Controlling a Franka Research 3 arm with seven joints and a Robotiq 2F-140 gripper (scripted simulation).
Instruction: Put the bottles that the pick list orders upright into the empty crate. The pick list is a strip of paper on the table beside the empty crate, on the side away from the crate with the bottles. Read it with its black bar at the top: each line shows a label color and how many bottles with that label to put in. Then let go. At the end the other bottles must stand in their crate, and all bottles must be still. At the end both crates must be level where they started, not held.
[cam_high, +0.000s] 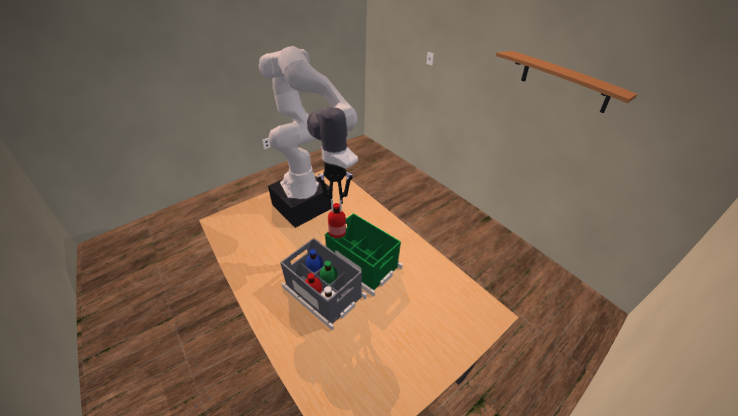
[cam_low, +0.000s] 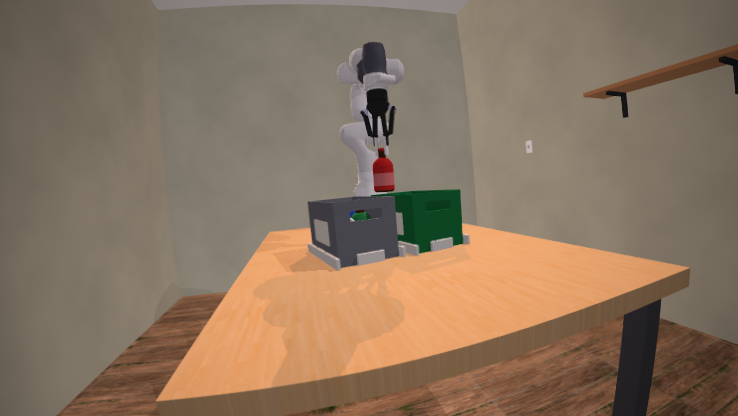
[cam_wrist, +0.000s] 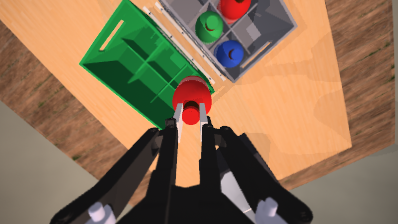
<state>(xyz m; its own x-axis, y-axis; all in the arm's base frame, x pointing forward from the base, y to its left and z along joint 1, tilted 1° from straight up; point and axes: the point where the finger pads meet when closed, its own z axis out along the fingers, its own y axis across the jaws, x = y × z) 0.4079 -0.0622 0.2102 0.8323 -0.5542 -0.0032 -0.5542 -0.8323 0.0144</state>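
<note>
Now: the green crate 260 mm below my hand, 80 mm ahead of it and 70 mm to the left of it. Also, from my hand: grey crate: 260 mm below, 160 mm to the right, 100 mm ahead; then blue-label bottle: 260 mm below, 140 mm to the right, 10 mm ahead; then green-label bottle: 260 mm below, 120 mm to the right, 100 mm ahead.
</note>
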